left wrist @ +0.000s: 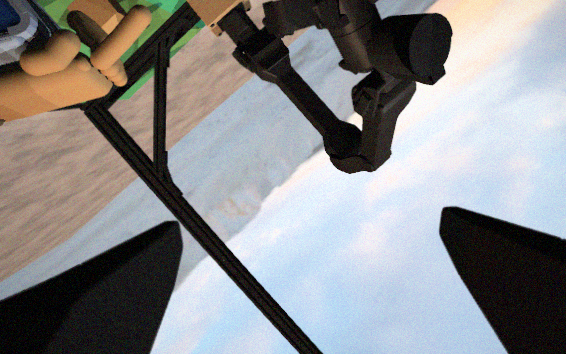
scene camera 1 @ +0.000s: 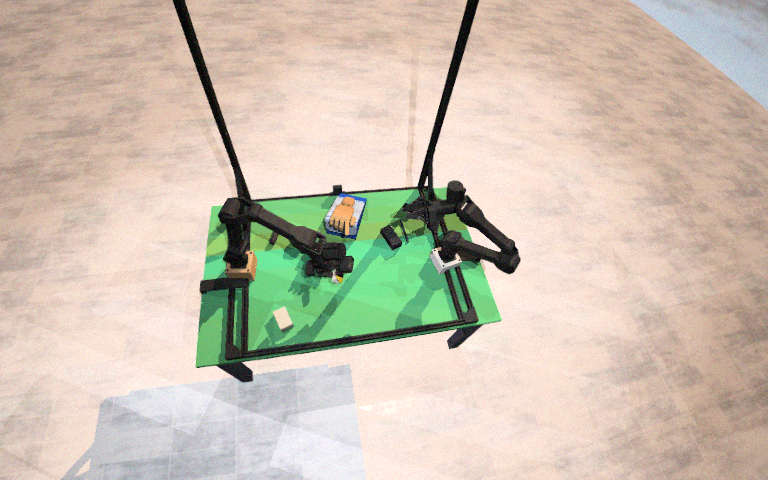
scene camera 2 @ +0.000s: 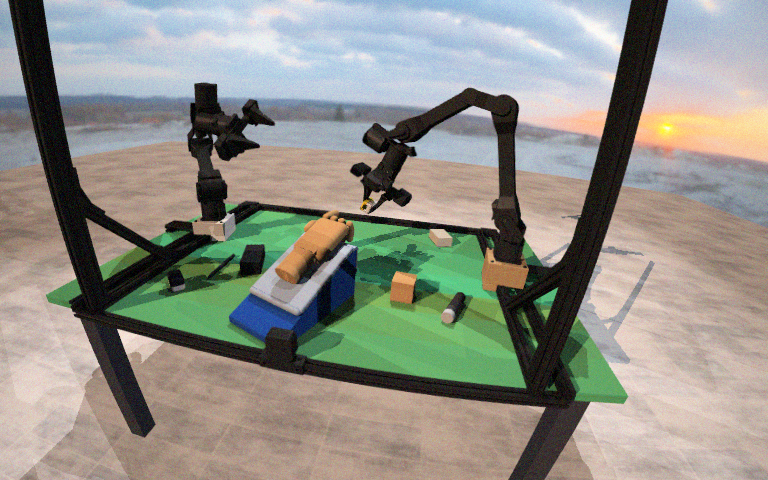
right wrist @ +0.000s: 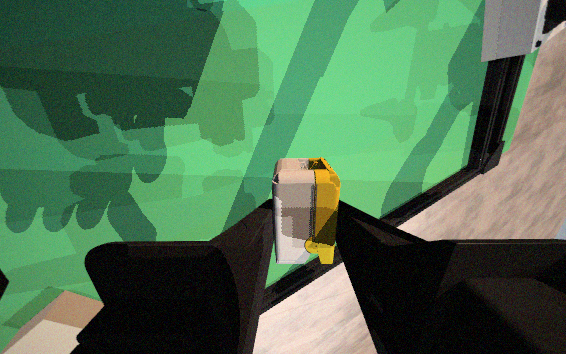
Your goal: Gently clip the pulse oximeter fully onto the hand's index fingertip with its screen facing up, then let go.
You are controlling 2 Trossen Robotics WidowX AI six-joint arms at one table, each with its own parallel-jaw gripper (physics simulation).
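Frame: origin at the left arm's base, x ahead, y left, z up, level; metres.
Where they show: left gripper, fingertip midpoint: (left wrist: 311, 227) (scene camera 1: 404, 213) (scene camera 2: 267, 134); right gripper, fingertip midpoint: (scene camera 1: 338, 276) (scene camera 2: 368, 207) (right wrist: 302, 205); left arm's base at its link origin: (scene camera 1: 447, 255) (scene camera 2: 213, 217); right arm's base at its link origin: (left wrist: 231, 16) (scene camera 1: 239, 261) (scene camera 2: 506, 257).
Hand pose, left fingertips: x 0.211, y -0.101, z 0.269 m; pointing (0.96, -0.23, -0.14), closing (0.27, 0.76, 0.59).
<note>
Things, the pixels of their top centre, and the offset from my left fingertips. "spot": a spot on its surface instead.
- pulse oximeter at its top centre: (right wrist: 325, 231) (scene camera 2: 369, 198) (scene camera 1: 338, 273) 0.279 m ahead, 0.065 m left, 0.178 m down
- blue wedge at a spot on its surface: (scene camera 2: 335, 301) spot: 0.200 m ahead, 0.280 m right, 0.309 m down
- orange block at its top centre: (left wrist: 113, 28) (scene camera 2: 404, 277) 0.353 m ahead, 0.223 m right, 0.278 m down
- black-and-white cylinder at its top centre: (scene camera 2: 455, 301) 0.459 m ahead, 0.283 m right, 0.301 m down
- cream block at its top centre: (right wrist: 70, 350) (scene camera 2: 441, 233) (scene camera 1: 282, 317) 0.525 m ahead, 0.117 m left, 0.298 m down
- black box at its top centre: (scene camera 2: 252, 252) (scene camera 1: 391, 235) 0.029 m back, 0.092 m right, 0.293 m down
- thin black rod at its top centre: (scene camera 2: 220, 264) 0.109 m back, 0.119 m right, 0.319 m down
- small dark block at its top centre: (scene camera 2: 174, 274) 0.179 m back, 0.219 m right, 0.296 m down
The pulse oximeter (scene camera 1: 337, 277) (scene camera 2: 367, 205) (right wrist: 295, 210), with one white and one yellow half, is between the fingertips of my right gripper (scene camera 2: 369, 206) (right wrist: 302, 205). It is held above the table, apart from the hand; its screen cannot be made out. The tan hand (scene camera 1: 342, 213) (scene camera 2: 323, 238) (left wrist: 55, 92) rests on a sloping grey pad on a blue wedge (scene camera 2: 335, 301). One straight finger (left wrist: 122, 37) sticks out past curled ones in the left wrist view. My left gripper (scene camera 2: 266, 134) (left wrist: 311, 227) is open and empty, raised far from the oximeter.
An orange block (scene camera 2: 403, 287) and a black-and-white cylinder (scene camera 2: 453, 308) lie right of the wedge in scene camera 2. A cream block (scene camera 1: 282, 318) (scene camera 2: 440, 237) lies farther back there. A black box (scene camera 1: 390, 236) (scene camera 2: 252, 259), a thin black rod (scene camera 2: 220, 266) and a small dark block (scene camera 2: 176, 280) lie left.
</note>
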